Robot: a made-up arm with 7 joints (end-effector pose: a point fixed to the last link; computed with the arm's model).
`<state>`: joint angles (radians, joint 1 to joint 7).
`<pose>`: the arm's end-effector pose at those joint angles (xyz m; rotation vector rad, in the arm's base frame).
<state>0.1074 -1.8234 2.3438 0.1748 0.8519 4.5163 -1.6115</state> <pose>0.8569 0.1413 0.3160 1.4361 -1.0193 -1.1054</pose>
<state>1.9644 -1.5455 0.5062 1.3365 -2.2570 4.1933 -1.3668</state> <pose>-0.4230 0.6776 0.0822 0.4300 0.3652 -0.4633</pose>
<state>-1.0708 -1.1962 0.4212 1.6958 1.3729 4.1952 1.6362</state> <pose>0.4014 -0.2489 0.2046 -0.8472 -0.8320 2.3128</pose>
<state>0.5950 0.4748 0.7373 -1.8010 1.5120 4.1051 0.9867</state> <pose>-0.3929 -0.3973 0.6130 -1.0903 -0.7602 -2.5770</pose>
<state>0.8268 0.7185 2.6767 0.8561 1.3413 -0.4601 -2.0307</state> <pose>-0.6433 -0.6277 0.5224 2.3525 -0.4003 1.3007</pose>
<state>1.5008 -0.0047 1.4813 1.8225 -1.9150 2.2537 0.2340</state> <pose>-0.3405 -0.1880 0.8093 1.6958 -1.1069 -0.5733</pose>
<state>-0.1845 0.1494 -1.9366 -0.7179 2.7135 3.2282 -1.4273</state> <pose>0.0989 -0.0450 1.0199 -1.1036 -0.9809 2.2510</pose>
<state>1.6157 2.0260 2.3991 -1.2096 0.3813 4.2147 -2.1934</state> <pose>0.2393 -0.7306 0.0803 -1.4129 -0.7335 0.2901</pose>
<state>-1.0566 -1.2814 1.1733 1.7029 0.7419 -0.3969 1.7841</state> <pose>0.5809 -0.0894 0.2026 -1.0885 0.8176 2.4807</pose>
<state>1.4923 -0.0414 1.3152 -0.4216 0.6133 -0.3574 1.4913</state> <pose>0.1444 -0.0094 1.3287 -0.8550 -1.4634 1.1811</pose>
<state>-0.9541 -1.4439 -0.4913 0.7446 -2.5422 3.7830 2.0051</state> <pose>0.4972 -0.6631 0.2372 -1.9896 0.1932 0.4023</pose>
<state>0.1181 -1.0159 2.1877 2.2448 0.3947 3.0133 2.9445</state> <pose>0.2460 0.1949 0.5510 0.1957 1.4642 2.1394</pose>
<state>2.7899 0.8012 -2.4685 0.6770 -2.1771 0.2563 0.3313</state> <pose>0.8951 0.0610 0.9030 1.4193 -0.1412 0.6410</pose>
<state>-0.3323 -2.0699 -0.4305 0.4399 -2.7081 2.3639 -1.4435</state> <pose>0.5472 -0.0987 -0.3351 1.3798 -2.6434 -0.0404</pose>
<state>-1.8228 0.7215 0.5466 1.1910 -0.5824 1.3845 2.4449</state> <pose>0.2672 0.3154 1.1309 -0.2750 0.9851 -2.6614</pose>
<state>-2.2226 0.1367 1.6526 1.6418 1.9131 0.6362 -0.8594</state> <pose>0.4809 -0.1877 0.6200 -1.5919 0.4623 -1.5175</pose>
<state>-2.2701 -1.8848 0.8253 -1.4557 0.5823 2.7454 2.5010</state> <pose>-0.5542 -0.2238 0.2199 0.0833 -1.9842 -2.3626</pose>
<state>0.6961 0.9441 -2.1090 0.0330 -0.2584 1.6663 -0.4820</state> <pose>-0.5960 -0.3830 0.8895 0.1496 -0.9151 0.9020</pose>
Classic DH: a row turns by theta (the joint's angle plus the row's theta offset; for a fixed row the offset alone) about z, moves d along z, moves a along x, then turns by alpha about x. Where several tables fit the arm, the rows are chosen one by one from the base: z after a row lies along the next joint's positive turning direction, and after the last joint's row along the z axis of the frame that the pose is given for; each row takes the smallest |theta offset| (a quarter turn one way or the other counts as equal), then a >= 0, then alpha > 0; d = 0 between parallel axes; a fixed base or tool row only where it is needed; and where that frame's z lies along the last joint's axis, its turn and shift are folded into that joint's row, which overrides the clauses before.
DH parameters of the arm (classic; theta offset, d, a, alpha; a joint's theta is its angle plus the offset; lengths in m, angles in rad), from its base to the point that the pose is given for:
joint 1: 0 0.2772 0 1.5708
joint 2: 0 0.0579 0 -1.5708
joint 3: 0 0.5139 0.0296 -1.5708
joint 4: 0 0.0781 -0.027 1.5708
joint 5: 0 0.4015 0 1.5708
joint 6: 1.5708 0.1257 0.1564 1.5708
joint 7: 0 0.0213 0 0

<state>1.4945 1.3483 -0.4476 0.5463 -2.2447 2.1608 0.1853</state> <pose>-0.1651 -0.7267 0.7205 0.0678 -0.4217 2.1874</pose>
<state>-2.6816 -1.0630 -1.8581 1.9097 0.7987 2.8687 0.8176</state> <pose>-0.3975 0.1343 0.5881 -0.1136 -0.2639 -0.7577</pose>
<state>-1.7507 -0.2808 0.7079 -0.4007 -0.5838 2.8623 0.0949</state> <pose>-0.1902 -0.0007 0.9877 -1.0922 0.9529 1.1491</pose>
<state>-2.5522 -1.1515 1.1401 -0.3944 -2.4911 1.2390 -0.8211</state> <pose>-0.6664 -0.3512 0.9389 1.0142 -0.9250 -1.7156</pose>
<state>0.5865 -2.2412 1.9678 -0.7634 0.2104 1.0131 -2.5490</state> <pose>0.6272 -0.0675 -0.3894 2.4240 1.1454 1.3498</pose>
